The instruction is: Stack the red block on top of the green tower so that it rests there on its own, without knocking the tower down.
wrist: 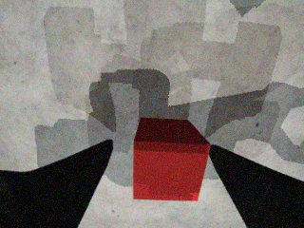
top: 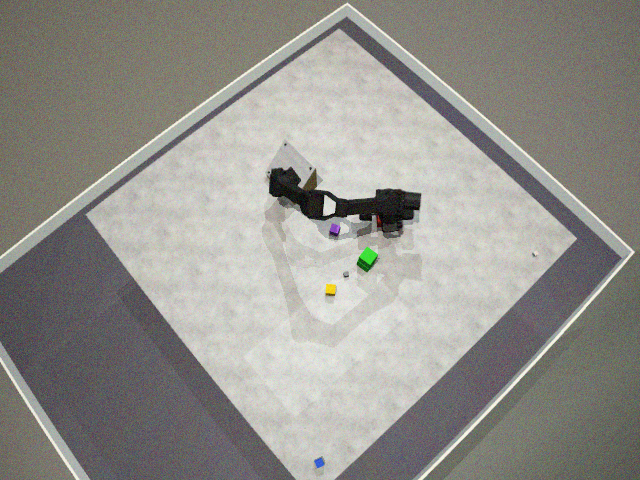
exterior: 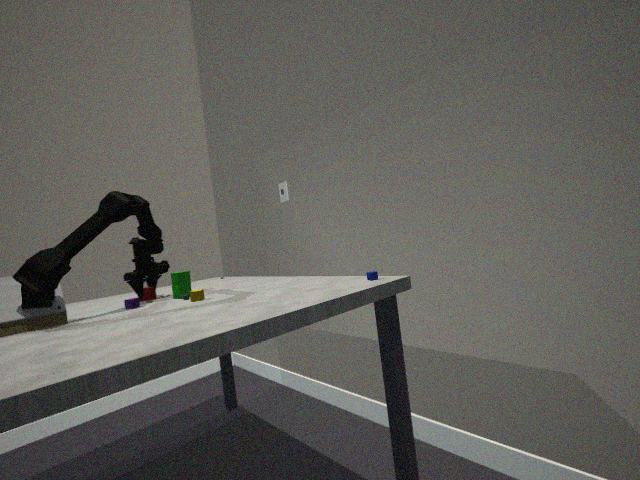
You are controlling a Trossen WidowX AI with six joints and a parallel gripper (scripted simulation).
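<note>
My gripper tip is 10 mm below the red block. Round my gripper tip: grey cube 80 mm ahead, 230 mm to the right, 10 mm below; yellow block 100 mm ahead, 310 mm to the right; purple block 70 mm behind, 170 mm to the right.
</note>
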